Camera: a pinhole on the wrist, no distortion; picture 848 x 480 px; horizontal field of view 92.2 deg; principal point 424.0 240.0 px. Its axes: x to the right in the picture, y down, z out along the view. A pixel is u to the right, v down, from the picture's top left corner.
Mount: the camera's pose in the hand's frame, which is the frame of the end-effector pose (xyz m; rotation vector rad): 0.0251 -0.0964 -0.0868 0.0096 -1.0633 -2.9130
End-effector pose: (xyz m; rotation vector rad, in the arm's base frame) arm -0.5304 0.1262 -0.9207 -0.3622 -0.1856 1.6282
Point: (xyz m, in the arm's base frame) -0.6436 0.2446 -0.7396
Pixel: 322.1 368.3
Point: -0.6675 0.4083 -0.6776
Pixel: 164.6 426.8
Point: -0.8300 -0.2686 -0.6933
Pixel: 760.5 207.9
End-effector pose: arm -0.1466 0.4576 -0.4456 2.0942 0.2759 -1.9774
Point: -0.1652 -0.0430 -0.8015
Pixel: 157.4 71.6
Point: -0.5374 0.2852 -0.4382
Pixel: 466.0 424.5
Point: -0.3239 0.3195 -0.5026
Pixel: 388.5 316.5
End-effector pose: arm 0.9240 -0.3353 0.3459 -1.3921 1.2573 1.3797
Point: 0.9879 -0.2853 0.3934
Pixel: 729.7 426.1
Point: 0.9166 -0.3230 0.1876
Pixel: 36.0 282.0
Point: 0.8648 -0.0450 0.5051
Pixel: 662.2 401.0
